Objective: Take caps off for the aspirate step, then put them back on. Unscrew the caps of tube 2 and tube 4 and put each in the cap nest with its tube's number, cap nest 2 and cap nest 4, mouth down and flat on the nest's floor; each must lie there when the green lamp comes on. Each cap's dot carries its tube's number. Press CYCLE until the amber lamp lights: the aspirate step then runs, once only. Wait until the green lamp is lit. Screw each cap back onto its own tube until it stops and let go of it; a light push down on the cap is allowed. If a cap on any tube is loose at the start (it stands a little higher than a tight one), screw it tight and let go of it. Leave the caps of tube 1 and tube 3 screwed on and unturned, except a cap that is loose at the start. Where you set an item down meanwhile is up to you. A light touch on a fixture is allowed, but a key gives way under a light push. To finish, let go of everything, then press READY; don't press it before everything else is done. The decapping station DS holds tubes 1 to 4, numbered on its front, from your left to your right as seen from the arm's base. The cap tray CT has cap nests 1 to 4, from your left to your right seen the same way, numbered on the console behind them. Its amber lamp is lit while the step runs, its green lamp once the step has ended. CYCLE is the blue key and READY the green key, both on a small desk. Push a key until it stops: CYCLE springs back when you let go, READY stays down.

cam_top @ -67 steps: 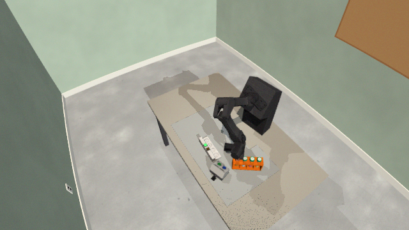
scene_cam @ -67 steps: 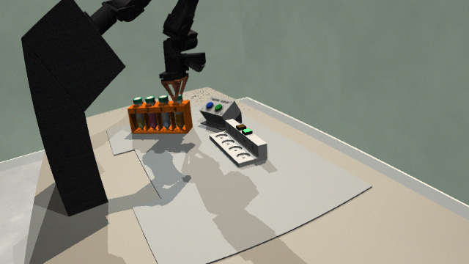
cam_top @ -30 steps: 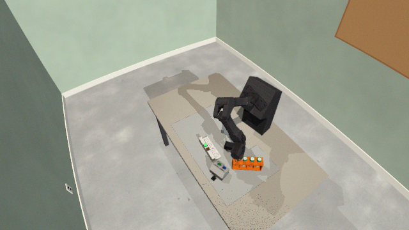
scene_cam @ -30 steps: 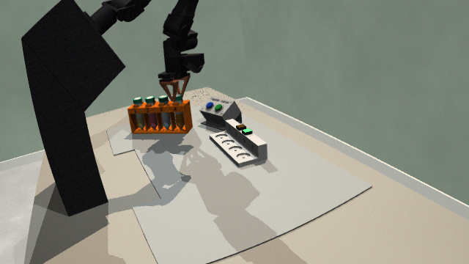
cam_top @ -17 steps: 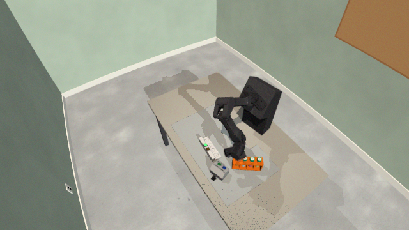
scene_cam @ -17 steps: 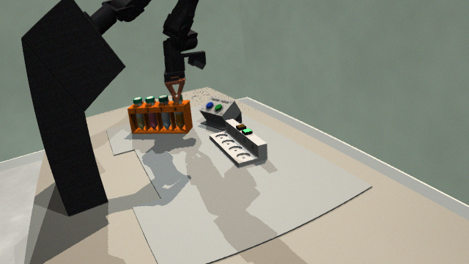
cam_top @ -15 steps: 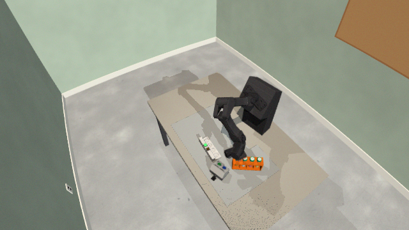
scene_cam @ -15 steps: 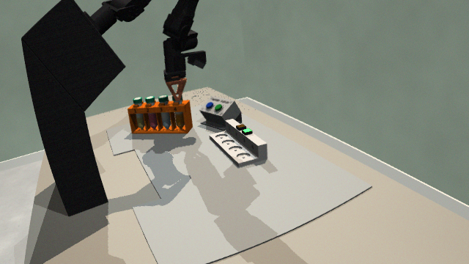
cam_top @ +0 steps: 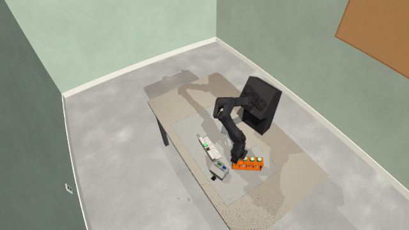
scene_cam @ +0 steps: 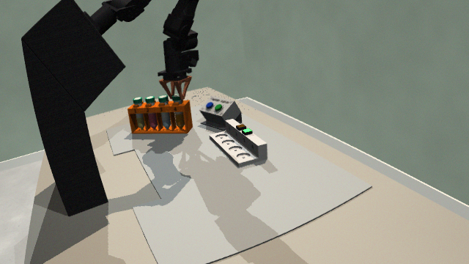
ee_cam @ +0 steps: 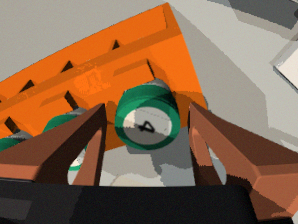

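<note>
Right now the cap 1 is 140 mm behind my hand and 60 mm to the left of it. From my hand the other things lie so: green ready key (130 mm ahead, 50 mm below, 20 mm to the right); blue cycle key (110 mm ahead, 50 mm below, 20 mm to the left).
</note>
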